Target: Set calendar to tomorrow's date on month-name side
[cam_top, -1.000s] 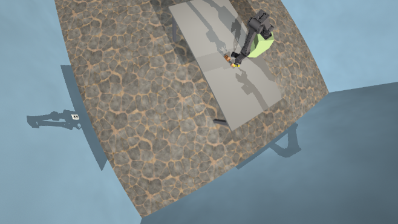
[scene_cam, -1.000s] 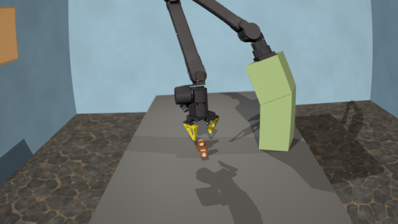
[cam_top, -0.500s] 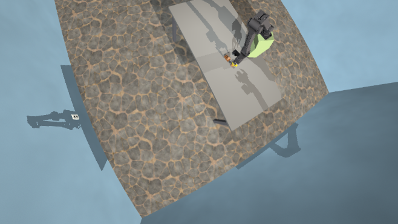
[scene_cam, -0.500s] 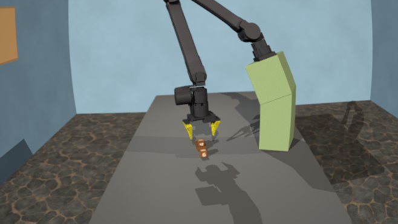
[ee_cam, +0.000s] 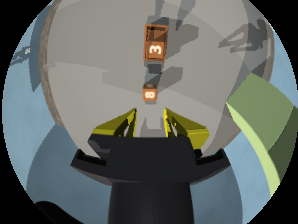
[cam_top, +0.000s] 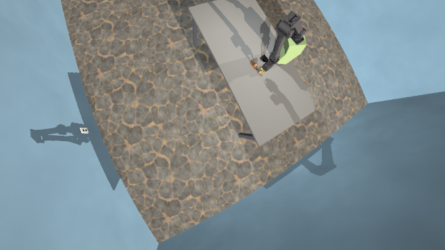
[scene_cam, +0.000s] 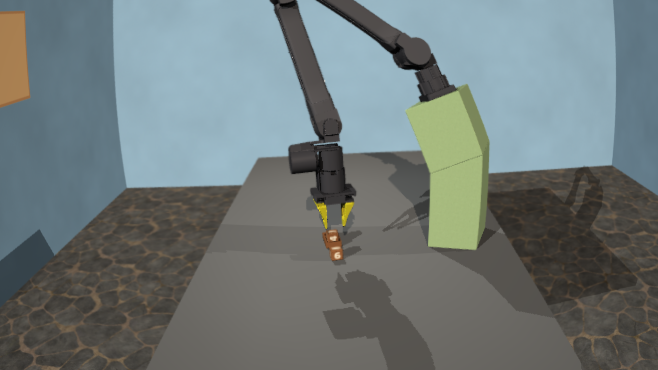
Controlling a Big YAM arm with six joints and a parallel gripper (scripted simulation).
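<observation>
My hand is 80 mm above the brown number cube. Also, from my hand: calendar tray 110 mm to the right, 90 mm below.
</observation>
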